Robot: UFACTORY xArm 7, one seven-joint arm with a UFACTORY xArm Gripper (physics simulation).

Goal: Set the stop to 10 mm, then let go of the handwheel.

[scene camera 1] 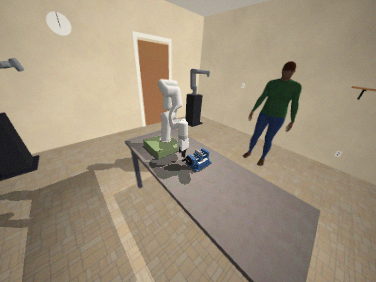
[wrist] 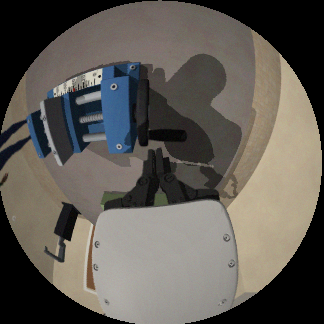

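Where they show: gripper, fingertip midpoint: [scene camera 1: 183, 156] [wrist: 156, 156]; arm's base, link origin: [scene camera 1: 165, 139].
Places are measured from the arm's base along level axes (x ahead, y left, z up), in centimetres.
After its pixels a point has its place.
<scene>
The blue stop device [scene camera 1: 201, 161] @(z -0.2, x 49.9, y 4.2 cm) [wrist: 116, 117] @(z 4.2, x 44.2, y -2.6 cm) stands on the table. In the wrist view, its white scale [wrist: 92, 78] @(z -0.2, x 49.9, y 2.3 cm) is seen at a slant, with a small red pointer [wrist: 74, 90] @(z 2.1, x 48.3, y 3.9 cm) near the middle part; the numbers are too blurred to read. The dark block with a pale edge [wrist: 58, 131] @(z 5.0, x 43.9, y 5.3 cm) sits across the rods at the left. The black handwheel [wrist: 143, 112] @(z 5.8, x 44.8, y -5.5 cm) is on the device's right side, and its crank handle [wrist: 170, 135] @(z 2.9, x 41.6, y -8.6 cm) sticks out to the right. My gripper [wrist: 156, 156] @(z 3.4, x 38.9, y -6.9 cm) [scene camera 1: 184, 158] @(z 3.4, x 38.9, y -6.9 cm) is shut and empty, its fingertips just below the handle in the wrist view.
The table [scene camera 1: 250, 210] @(z -5.8, x 99.0, y -1.4 cm) stretches away from the arm's green base block [scene camera 1: 159, 147] @(z 0.7, x 10.6, y -13.7 cm). A person in a green sweater [scene camera 1: 281, 100] stands beyond the table. A black pedestal with a grey arm [scene camera 1: 194, 109] [wrist: 66, 221] stands behind it.
</scene>
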